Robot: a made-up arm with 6 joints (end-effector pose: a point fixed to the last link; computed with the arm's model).
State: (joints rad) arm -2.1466 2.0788 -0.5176 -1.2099 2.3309 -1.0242
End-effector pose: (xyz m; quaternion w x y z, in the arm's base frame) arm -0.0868 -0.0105 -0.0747 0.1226 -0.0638 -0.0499 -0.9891
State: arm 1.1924 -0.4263 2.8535 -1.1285 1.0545 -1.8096
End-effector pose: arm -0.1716 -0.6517 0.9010 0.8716 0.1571 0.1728 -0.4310
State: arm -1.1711 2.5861 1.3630 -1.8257 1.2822 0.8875
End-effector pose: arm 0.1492 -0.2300 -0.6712 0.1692 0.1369 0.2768 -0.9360
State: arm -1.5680 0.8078 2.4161 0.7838 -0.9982 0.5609
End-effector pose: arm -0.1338 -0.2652 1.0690 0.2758 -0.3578 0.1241 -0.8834
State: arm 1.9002 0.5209 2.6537 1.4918 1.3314 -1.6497
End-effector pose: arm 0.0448 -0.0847 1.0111 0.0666 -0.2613 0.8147 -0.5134
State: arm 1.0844 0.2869 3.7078 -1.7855 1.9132 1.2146
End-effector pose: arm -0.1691 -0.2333 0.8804 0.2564 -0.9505 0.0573 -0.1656
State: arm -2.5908 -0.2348 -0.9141 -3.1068 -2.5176 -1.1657
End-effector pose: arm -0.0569 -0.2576 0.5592 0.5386 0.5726 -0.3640 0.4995
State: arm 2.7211 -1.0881 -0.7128 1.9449 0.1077 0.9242
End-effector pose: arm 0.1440 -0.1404 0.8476 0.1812 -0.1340 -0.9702 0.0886
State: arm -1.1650 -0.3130 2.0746 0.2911 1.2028 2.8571
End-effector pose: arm -0.3702 0.4007 1.0538 0.6571 -0.1366 0.1578 0.7243
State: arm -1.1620 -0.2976 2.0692 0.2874 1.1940 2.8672
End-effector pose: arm -0.3660 0.3867 1.0639 0.6546 -0.1273 0.1481 0.7303
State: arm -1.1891 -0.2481 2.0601 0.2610 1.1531 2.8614
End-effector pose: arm -0.3395 0.3532 1.0938 0.6562 -0.0797 0.1340 0.7383
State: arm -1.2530 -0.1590 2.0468 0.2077 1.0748 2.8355
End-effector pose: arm -0.2911 0.2904 1.1406 0.6585 0.0120 0.1103 0.7443
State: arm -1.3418 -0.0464 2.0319 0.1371 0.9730 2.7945
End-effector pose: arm -0.2399 0.2004 1.1862 0.6530 0.1276 0.0732 0.7429
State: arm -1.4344 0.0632 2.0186 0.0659 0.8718 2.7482
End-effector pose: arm -0.2054 0.1031 1.2154 0.6363 0.2357 0.0284 0.7340
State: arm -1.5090 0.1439 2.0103 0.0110 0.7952 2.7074
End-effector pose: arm -0.1920 0.0281 1.2270 0.6161 0.3113 -0.0092 0.7235
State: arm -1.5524 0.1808 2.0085 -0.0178 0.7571 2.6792
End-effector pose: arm -0.1898 -0.0051 1.2294 0.6047 0.3471 -0.0258 0.7164
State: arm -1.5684 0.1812 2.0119 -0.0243 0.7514 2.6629
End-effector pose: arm -0.1898 -0.0022 1.2294 0.6049 0.3533 -0.0221 0.7133
